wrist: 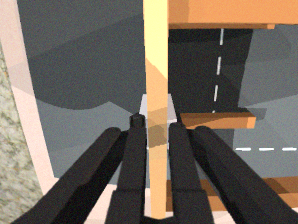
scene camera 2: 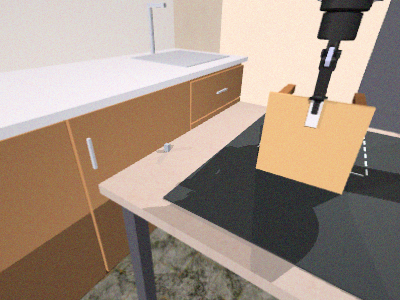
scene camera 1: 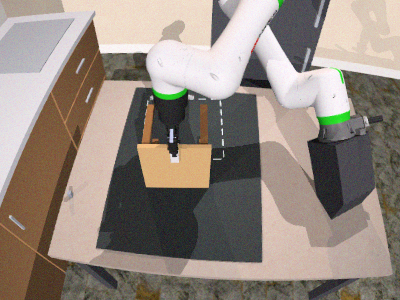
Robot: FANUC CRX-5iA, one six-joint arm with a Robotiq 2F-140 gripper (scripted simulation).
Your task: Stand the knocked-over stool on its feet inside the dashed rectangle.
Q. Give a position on a wooden stool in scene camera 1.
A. At 193,170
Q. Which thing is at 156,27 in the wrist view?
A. A wooden stool.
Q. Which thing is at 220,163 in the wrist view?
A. My gripper.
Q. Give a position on a wooden stool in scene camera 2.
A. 323,156
